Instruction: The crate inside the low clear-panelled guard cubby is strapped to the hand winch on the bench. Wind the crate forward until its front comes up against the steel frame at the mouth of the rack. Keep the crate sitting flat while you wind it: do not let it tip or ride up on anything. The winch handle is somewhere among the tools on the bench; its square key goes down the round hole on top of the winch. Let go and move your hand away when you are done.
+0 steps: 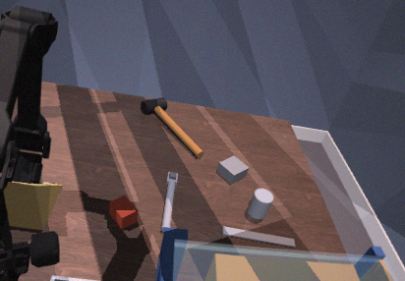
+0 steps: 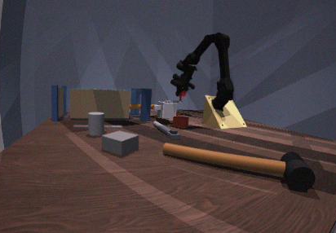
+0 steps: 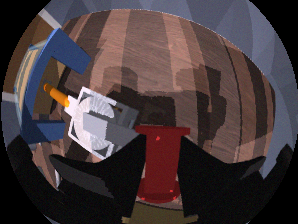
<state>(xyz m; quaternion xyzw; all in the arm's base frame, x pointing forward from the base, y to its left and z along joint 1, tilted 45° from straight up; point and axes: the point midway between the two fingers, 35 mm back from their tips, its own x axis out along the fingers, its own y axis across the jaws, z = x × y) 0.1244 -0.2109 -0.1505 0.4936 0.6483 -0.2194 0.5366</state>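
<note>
The winch handle is 3 cm ahead of my gripper tip, 3 cm to the left of it and 3 cm below it. From my gripper tip the other things lie so: flat grey bar: 46 cm ahead, 35 cm to the left, 13 cm below; then grey winch: 7 cm ahead, 3 cm to the left, 10 cm below; then red grip: 1 cm behind, 2 cm to the left.
</note>
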